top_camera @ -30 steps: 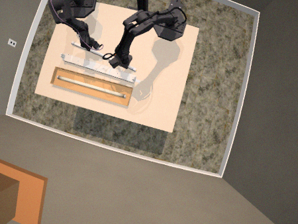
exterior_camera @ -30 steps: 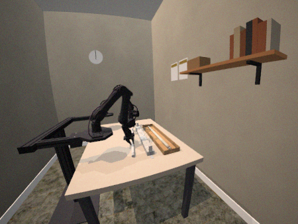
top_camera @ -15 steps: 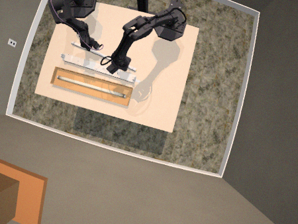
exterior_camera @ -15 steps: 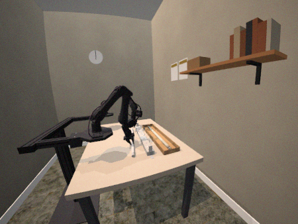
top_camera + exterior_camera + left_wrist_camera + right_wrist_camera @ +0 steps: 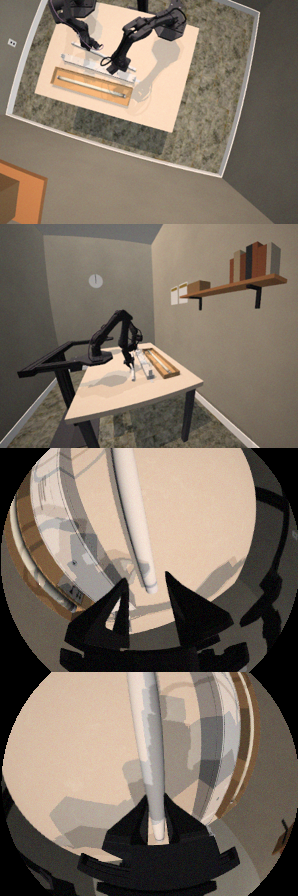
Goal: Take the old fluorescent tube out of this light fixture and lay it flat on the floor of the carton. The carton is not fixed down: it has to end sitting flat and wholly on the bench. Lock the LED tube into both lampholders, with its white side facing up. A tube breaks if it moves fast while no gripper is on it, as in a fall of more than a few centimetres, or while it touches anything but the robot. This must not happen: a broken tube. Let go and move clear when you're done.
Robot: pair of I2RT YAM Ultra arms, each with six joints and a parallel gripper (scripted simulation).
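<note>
The LED tube lies 2 cm ahead of my right hand, 12 cm to the left of it and 1 cm below it. Also, from my right hand: carton: 28 cm ahead, 10 cm to the left; then light fixture: 13 cm ahead, 12 cm to the left, 3 cm above; then old fluorescent tube: 28 cm ahead, 10 cm to the left.
</note>
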